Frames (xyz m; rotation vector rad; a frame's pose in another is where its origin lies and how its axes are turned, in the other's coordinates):
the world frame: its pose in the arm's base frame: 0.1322 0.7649 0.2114 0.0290 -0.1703 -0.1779
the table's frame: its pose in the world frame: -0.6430 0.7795 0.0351 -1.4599 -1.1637 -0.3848
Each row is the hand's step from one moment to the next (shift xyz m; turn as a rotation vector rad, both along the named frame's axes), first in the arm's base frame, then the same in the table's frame.
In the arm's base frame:
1: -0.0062 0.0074 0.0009 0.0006 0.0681 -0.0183
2: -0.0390 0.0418 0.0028 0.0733 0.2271 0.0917
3: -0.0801 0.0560 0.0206 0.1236 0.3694 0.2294
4: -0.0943 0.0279 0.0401 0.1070 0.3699 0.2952
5: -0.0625 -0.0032 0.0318 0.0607 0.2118 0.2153
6: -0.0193 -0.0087 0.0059 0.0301 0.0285 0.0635
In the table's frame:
1: 0.0009 -0.0058 0.0077 0.0071 0.0098 0.0695
2: 0.0016 -0.0356 0.0448 0.1825 0.0353 0.1755
3: 0.0062 -0.0800 0.0595 0.3678 0.0286 0.2612
4: 0.0083 -0.1017 0.0295 0.4186 -0.0135 0.2450
5: 0.0028 -0.0701 -0.0024 0.2794 -0.0272 0.1268
6: -0.0051 -0.0202 -0.0069 0.0757 0.0022 0.0034

